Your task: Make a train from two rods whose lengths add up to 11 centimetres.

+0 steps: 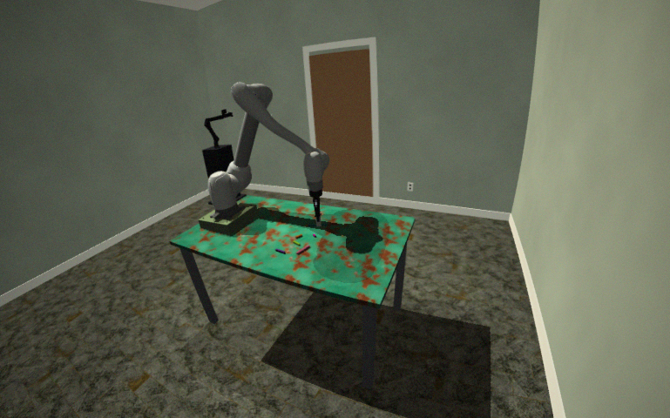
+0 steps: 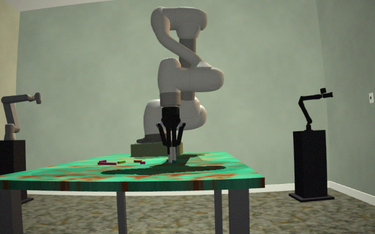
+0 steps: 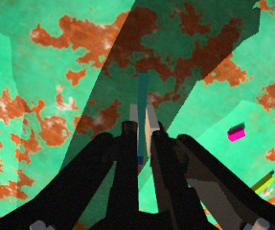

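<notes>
The turquoise rod is 30 mm below my hand. The rest, counted from my hand: small blue rod (50 mm behind, 30 mm below, 20 mm to the right); then orange rod (160 mm to the right, 50 mm behind, 30 mm below); then magenta rod (120 mm to the right, 30 mm below, 30 mm ahead).
</notes>
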